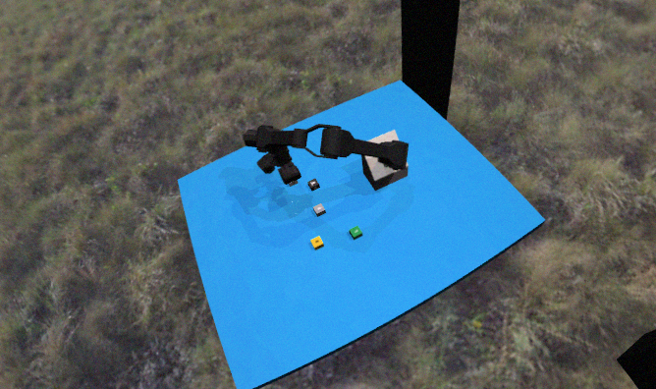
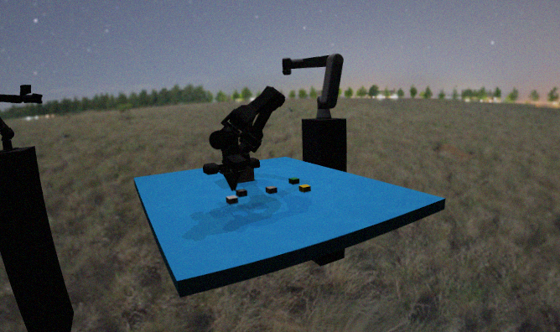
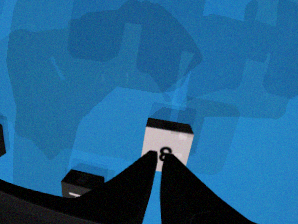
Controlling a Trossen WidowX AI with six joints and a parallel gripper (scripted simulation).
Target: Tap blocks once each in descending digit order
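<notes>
My gripper tip is 3 cm above the white block, 1 cm to the left of it and 1 cm past it. Round my gripper tip: yellow block (28 cm to the left, 3 cm below, 1 cm ahead); then black block (7 cm behind, 5 cm to the left, 3 cm below); then grey block (16 cm to the left, 5 cm behind, 3 cm below).
</notes>
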